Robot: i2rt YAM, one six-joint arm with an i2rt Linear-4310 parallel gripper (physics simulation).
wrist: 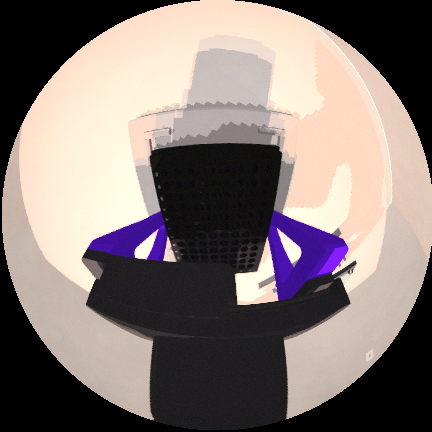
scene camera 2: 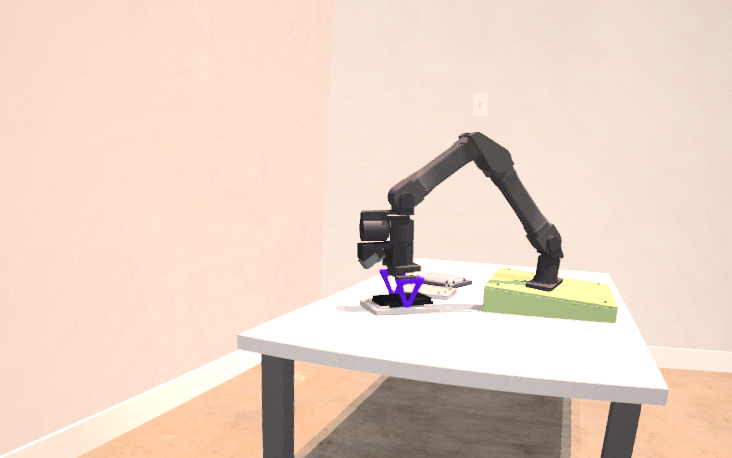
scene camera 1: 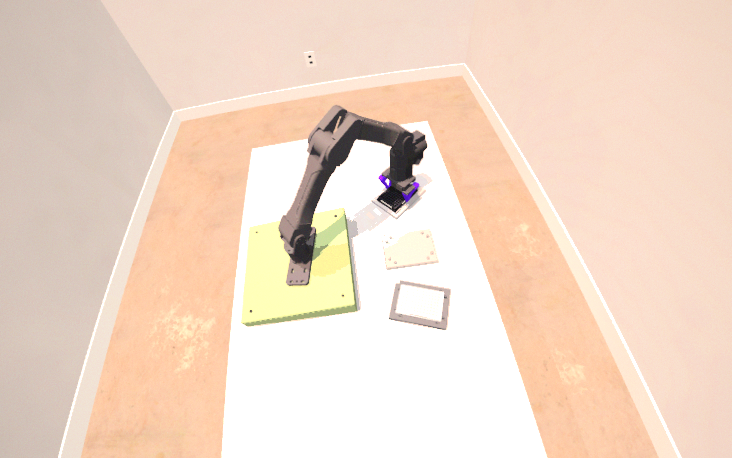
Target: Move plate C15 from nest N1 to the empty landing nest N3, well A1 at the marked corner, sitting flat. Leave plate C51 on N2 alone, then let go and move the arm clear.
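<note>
Black multi-well plate C15 (scene camera 1: 390, 198) (scene camera 2: 383, 299) (wrist: 217, 189) lies flat in the pale nest N1 (scene camera 1: 398, 213) (scene camera 2: 370, 308) at the far right of the white table. My gripper (scene camera 1: 398, 190) (scene camera 2: 400, 302) (wrist: 217, 214) is down over it, and its purple fingers press against the plate's two long sides. The cream landing nest N3 (scene camera 1: 410, 248), with one cut corner, lies empty nearer the camera. White plate C51 (scene camera 1: 420, 303) sits in the grey nest N2 (scene camera 1: 420, 285) beyond N3.
The arm stands on a yellow-green base block (scene camera 1: 272, 285) (scene camera 2: 549, 300) at the table's left side. The white table (scene camera 1: 356, 394) (scene camera 2: 435, 354) ends close to the right of the nests. The other two nests (scene camera 2: 448, 282) show low behind the gripper in the side view.
</note>
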